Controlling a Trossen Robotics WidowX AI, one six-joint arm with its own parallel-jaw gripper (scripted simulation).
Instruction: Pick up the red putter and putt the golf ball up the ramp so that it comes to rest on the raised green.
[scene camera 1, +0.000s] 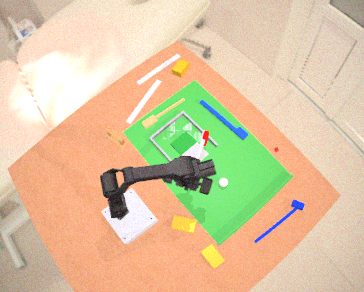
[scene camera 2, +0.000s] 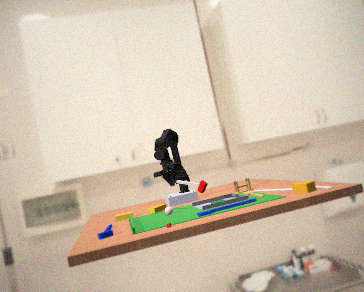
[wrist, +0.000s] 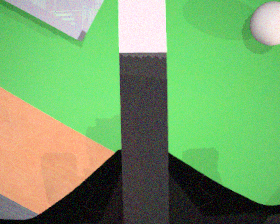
My gripper holds a red putter. I also see a green mat.
